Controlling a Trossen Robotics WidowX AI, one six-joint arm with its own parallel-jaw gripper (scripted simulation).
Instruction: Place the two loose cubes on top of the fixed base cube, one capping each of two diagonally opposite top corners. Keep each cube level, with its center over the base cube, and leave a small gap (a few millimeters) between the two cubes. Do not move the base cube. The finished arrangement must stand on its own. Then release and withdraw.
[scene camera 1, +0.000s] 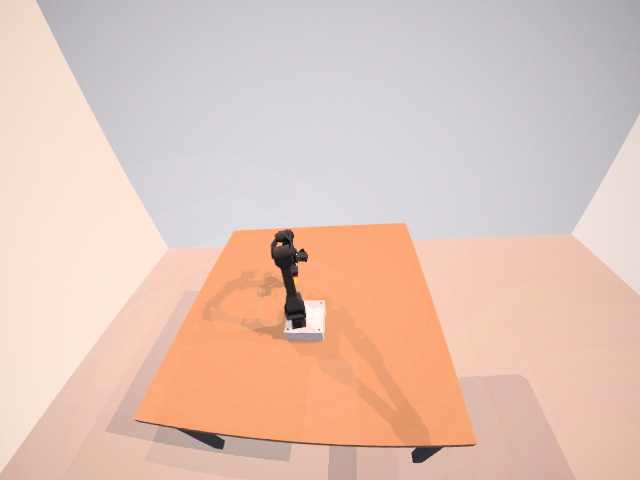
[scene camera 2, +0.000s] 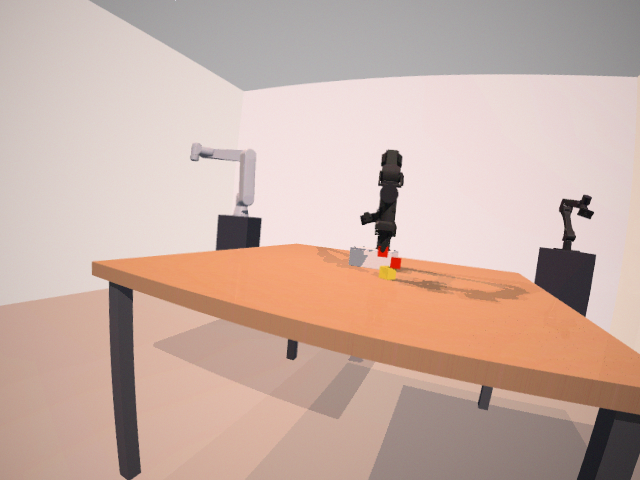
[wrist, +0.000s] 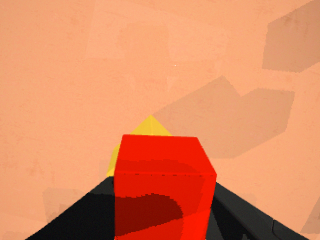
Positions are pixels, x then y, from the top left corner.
My gripper (scene camera 2: 382, 251) carries a red cube.
